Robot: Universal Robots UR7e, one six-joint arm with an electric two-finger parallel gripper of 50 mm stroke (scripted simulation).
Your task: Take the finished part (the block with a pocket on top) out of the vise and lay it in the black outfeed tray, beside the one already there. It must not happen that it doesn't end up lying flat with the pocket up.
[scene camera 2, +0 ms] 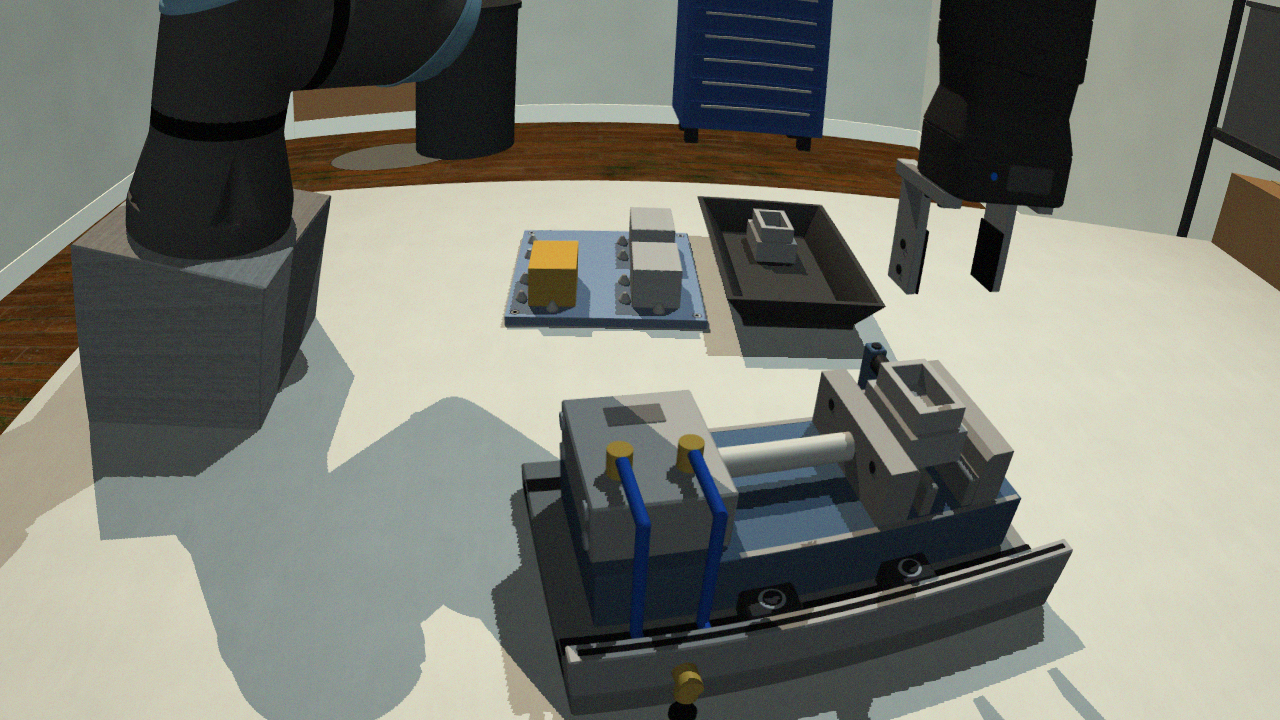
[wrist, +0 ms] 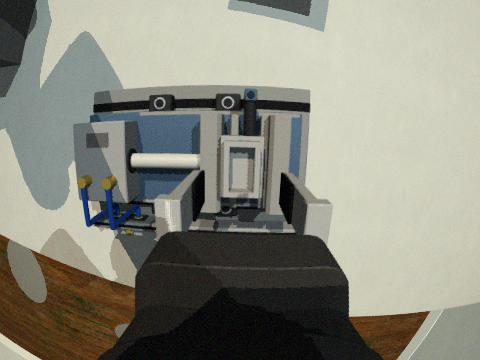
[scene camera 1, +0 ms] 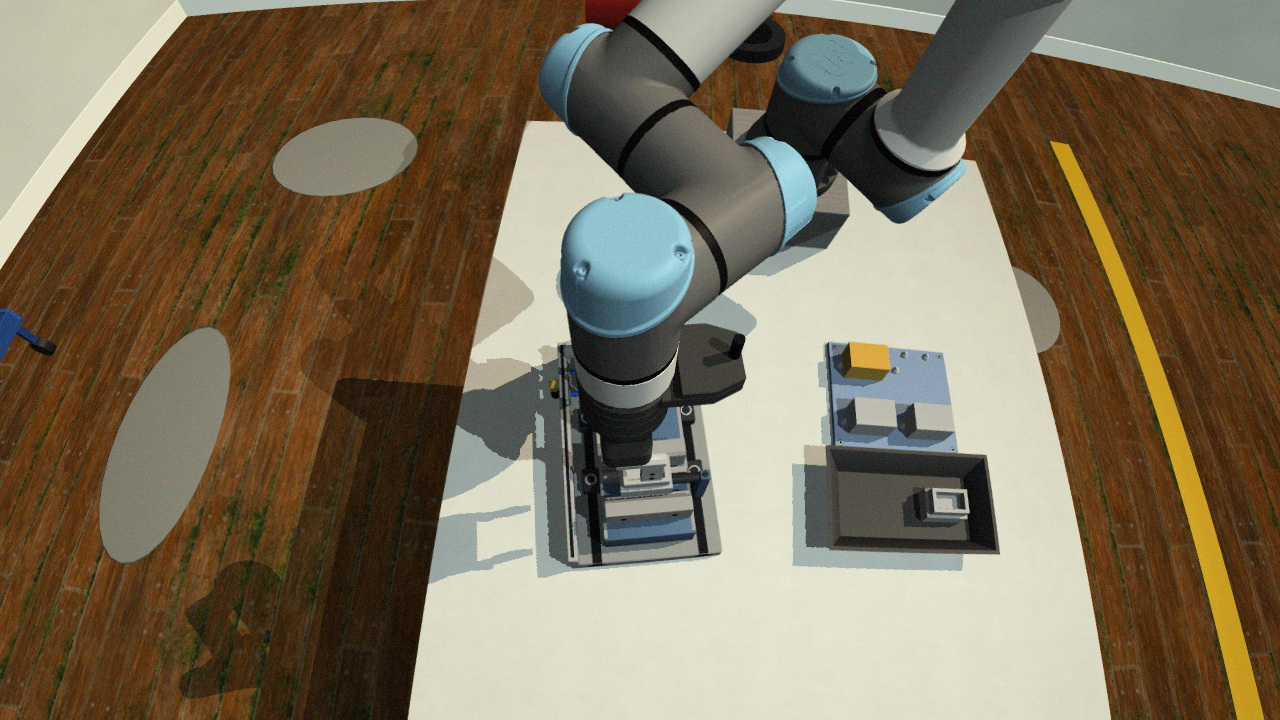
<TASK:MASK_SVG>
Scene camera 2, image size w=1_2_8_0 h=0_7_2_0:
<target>my gripper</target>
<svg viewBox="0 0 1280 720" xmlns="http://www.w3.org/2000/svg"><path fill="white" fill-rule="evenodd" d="M1096 0L941 0L937 43L939 44L939 85L923 117L918 162L912 159L898 158L895 171L902 177L888 276L906 295L918 294L929 237L927 223L931 199L937 203L938 207L961 209L962 200L986 203L984 218L981 218L970 275L989 292L1000 291L1017 205L1027 206L1037 214L1052 215L1054 208L1059 208L1063 205L1073 156L1069 119L1078 86L1084 83Z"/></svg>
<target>orange block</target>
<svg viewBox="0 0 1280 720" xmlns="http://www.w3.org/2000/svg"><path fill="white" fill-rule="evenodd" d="M534 241L528 266L528 306L548 306L550 301L554 300L557 306L576 307L575 284L578 279L579 241Z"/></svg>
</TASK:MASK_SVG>
